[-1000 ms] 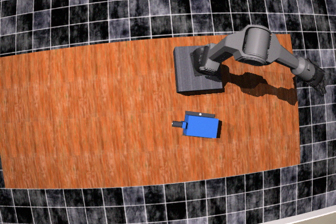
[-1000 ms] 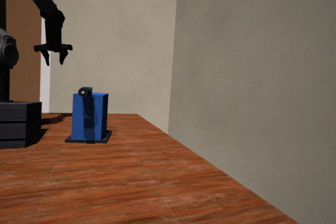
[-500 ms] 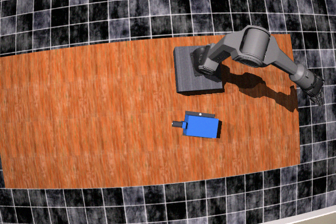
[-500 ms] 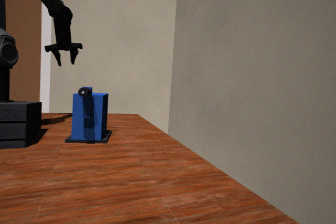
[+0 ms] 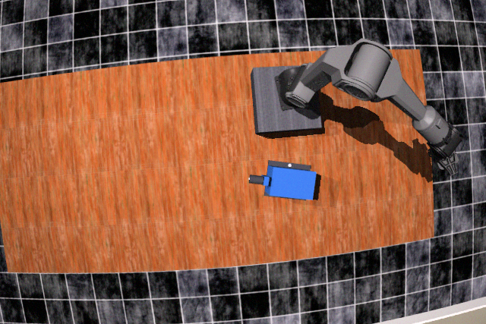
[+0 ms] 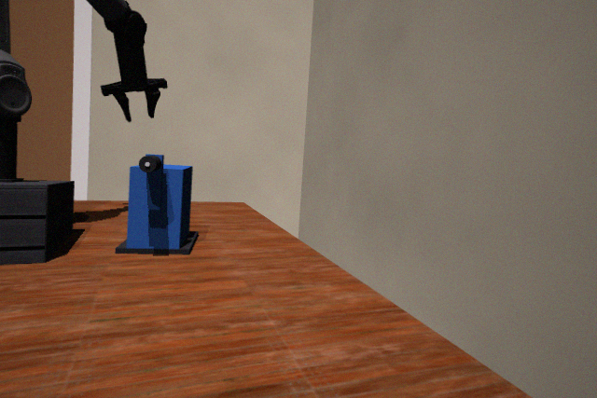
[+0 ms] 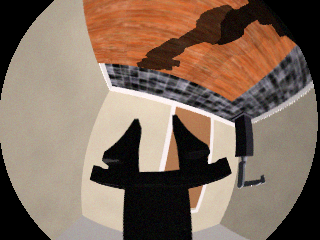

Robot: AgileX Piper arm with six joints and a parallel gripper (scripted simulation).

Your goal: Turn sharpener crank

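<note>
Right now the black knob is 3 cm behind my hand, 49 cm to the right of it and 9 cm below it.
</note>
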